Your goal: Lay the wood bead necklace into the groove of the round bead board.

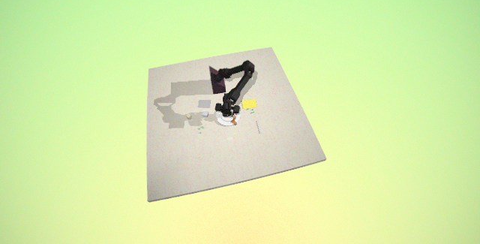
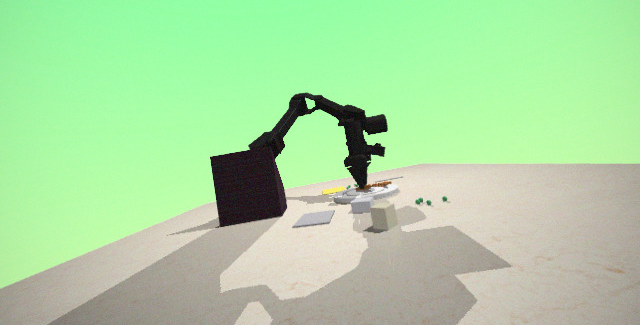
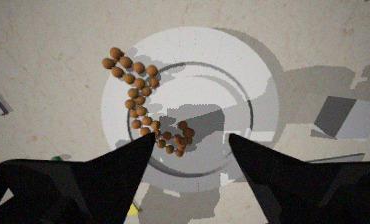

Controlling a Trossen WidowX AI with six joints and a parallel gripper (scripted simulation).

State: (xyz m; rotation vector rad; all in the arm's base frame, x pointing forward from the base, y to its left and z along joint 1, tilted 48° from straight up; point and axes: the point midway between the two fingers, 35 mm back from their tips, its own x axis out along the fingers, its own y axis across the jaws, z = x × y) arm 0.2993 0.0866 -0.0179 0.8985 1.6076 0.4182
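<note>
Right now the round white bead board is 1 cm below my gripper tip. Round my gripper tip: thin white strip 15 cm ahead, 22 cm to the left, 2 cm below; then yellow card 9 cm behind, 19 cm to the left, 2 cm below; then grey flat plate 16 cm behind, 18 cm to the right, 2 cm below.
</note>
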